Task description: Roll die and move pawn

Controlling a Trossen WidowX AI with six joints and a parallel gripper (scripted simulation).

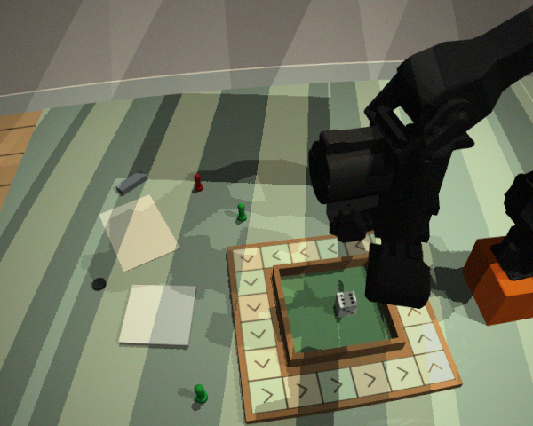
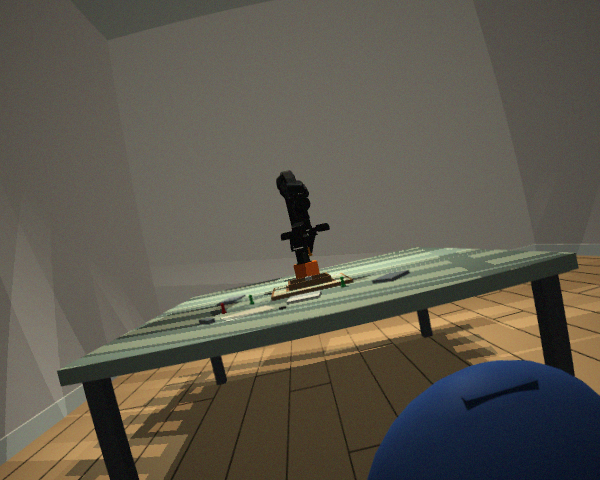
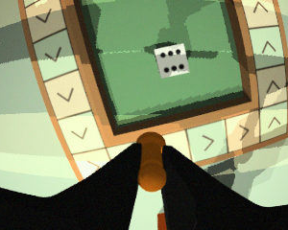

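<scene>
The white die lies 100 mm below my gripper tip, 30 mm to the right of it and 30 mm ahead of it. From my gripper tip the other things lie so: grey slab (340 mm to the right, 120 mm below, 100 mm behind); orange pawn (10 mm above); green dice tray (110 mm below, 50 mm ahead, 30 mm to the right).
</scene>
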